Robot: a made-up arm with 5 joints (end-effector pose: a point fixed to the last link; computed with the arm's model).
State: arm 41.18 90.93 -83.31 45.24 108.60
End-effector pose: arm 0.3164 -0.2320 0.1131 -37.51 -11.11 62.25
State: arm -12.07 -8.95 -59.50 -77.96 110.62
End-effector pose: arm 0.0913 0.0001 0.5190 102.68 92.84 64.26
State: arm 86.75 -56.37 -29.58 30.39 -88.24
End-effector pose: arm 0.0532 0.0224 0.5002 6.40 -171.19 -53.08
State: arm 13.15 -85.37 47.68 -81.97 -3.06
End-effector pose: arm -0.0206 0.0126 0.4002 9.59 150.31 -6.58
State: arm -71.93 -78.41 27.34 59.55 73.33
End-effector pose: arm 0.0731 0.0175 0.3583 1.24 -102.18 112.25
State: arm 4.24 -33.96 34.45 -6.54 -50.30
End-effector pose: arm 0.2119 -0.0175 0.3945 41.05 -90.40 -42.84
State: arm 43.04 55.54 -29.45 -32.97 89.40
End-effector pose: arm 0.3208 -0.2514 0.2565 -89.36 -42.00 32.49
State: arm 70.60 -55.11 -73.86 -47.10 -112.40
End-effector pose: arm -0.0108 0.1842 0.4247 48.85 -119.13 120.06
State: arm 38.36 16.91 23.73 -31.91 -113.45
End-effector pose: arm 0.2745 -0.1772 0.3034 66.75 -82.61 -120.73
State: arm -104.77 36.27 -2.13 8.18 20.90
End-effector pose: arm -0.0117 0.2998 0.2359 39.52 -41.89 114.47
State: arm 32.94 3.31 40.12 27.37 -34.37
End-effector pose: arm 0.2161 -0.1081 0.2578 0.75 -20.43 -69.41
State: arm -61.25 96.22 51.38 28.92 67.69
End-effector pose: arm 0.0948 0.0488 0.1104 3.27 102.66 97.32
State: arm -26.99 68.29 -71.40 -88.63 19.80
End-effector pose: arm 0.3330 0.1316 0.3295 -15.51 177.71 1.01
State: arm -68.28 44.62 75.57 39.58 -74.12
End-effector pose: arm 0.0965 0.0726 0.2084 -66.63 20.89 -7.53
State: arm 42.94 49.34 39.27 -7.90 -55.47
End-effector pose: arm 0.2150 -0.1521 0.1384 1.41 -10.52 -100.95
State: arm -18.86 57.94 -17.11 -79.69 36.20
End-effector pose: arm 0.3810 0.1027 0.2678 -16.65 -130.46 27.72
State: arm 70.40 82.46 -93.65 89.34 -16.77
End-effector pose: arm 0.1616 -0.3019 0.1534 -5.65 -11.88 -89.61
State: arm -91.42 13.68 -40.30 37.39 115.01
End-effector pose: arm 0.0602 0.2771 0.4041 18.87 102.79 -123.58
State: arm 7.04 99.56 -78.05 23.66 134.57
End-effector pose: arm 0.3970 -0.0479 0.0743 -51.06 -19.18 117.15
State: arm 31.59 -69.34 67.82 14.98 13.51
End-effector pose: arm 0.1158 -0.0412 0.3094 -27.76 -71.73 -17.66
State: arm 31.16 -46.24 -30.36 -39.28 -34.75
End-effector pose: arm 0.0073 0.0250 0.5224 -8.76 157.13 -20.40
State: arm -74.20 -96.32 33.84 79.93 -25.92
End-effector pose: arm 0.0635 -0.0137 0.3054 58.08 -46.28 39.12
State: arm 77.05 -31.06 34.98 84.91 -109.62
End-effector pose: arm 0.0744 -0.0871 0.3100 -0.53 1.66 170.53
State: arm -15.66 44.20 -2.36 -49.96 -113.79
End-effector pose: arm 0.3838 0.0840 0.2674 99.33 -43.97 -72.67
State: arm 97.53 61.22 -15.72 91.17 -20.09
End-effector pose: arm 0.0254 -0.2198 0.1556 33.93 44.50 -112.57
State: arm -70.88 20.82 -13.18 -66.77 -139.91
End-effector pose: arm 0.1555 0.2540 0.4191 146.58 44.23 -24.79
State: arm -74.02 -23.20 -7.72 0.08 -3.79
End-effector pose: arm 0.1104 0.1504 0.4789 81.13 -95.67 39.53
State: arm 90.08 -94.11 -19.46 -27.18 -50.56
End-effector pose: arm 0.0548 0.2166 0.3807 47.27 142.39 -67.57
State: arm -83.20 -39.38 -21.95 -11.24 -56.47
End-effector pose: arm 0.0713 0.0352 0.5285 154.21 -52.41 5.18
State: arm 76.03 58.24 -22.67 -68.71 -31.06
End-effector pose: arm 0.1381 -0.3369 0.2676 -48.77 -126.46 -60.07
